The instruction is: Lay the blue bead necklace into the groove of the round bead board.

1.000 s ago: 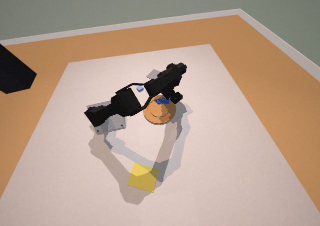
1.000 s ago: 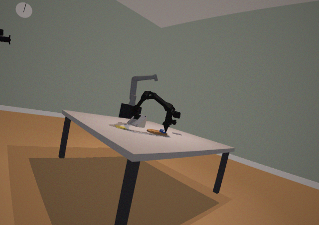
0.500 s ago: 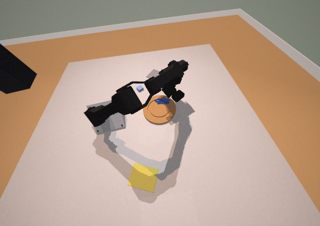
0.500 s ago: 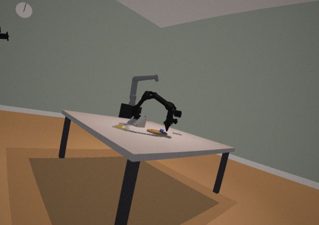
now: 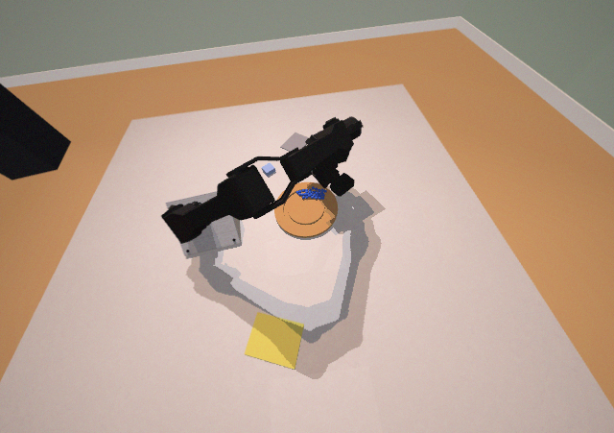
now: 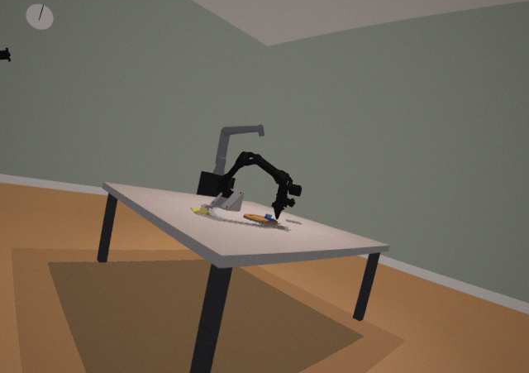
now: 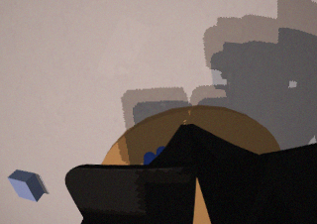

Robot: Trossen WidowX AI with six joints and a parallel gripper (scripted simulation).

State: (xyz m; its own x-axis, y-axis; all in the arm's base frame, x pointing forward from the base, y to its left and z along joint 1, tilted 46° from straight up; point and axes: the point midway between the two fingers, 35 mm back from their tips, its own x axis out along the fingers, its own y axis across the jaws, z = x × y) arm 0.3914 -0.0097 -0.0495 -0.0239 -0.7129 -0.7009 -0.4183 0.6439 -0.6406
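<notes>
The round bead board lies 80 mm behind my gripper tip, 50 mm to the right of it and 20 mm below it. From my gripper tip the other things lie so: yellow square patch: 370 mm to the right, 240 mm behind, 20 mm below; then flat grey tile: 260 mm to the left, 40 mm behind, 20 mm below; then light blue cube: 170 mm behind, 150 mm to the left, 20 mm below.
</notes>
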